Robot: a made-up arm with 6 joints. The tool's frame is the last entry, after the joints.
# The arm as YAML. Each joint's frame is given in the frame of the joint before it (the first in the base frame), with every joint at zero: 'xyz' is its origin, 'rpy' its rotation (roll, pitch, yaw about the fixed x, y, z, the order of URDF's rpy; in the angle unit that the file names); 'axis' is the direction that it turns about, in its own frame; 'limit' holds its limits. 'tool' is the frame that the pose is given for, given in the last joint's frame.
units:
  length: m
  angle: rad
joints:
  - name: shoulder
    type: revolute
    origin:
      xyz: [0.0, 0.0, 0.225]
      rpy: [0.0, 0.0, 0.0]
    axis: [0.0, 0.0, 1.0]
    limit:
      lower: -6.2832
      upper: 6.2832
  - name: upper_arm
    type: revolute
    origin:
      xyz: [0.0, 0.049, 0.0]
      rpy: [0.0, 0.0, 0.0]
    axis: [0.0, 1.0, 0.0]
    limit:
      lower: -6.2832
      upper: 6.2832
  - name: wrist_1
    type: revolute
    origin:
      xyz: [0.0, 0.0, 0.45]
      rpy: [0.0, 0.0, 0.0]
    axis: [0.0, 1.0, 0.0]
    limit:
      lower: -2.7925
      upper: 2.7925
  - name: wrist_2
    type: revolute
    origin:
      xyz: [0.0, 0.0, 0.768]
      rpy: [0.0, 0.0, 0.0]
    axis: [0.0, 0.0, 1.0]
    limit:
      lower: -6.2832
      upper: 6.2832
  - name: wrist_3
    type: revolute
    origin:
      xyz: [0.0, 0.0, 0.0]
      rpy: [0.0, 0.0, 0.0]
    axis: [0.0, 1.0, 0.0]
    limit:
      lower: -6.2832
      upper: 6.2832
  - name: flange
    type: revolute
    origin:
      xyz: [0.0, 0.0, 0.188]
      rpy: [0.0, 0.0, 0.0]
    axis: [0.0, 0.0, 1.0]
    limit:
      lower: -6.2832
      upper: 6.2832
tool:
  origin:
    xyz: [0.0, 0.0, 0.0]
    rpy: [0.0, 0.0, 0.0]
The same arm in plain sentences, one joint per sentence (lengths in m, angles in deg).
The arm has six revolute joints in a row. What follows holds with every joint at zero, and every direction is one of the base frame's.
Joint 1 lies 0.2250 m along +z from the base frame's origin and turns about +z, from -360.00 to 360.00 deg.
Joint 2 lies 0.0490 m along +y from joint 1 and turns about +y, from -360.00 to 360.00 deg.
Joint 3 lies 0.4500 m along +z from joint 2 and turns about +y, from -160.00 to 160.00 deg.
Joint 4 lies 0.7680 m along +z from joint 3 and turns about +z, from -360.00 to 360.00 deg.
Joint 5 lies at the same point as joint 4 and turns about +y, from -360.00 to 360.00 deg.
Joint 6 lies 0.1880 m along +z from joint 5 and turns about +z, from -360.00 to 360.00 deg.
The tool frame, which is the frame that the pose is given for, lies at the same point as joint 6; its axes are parallel to the base frame's.

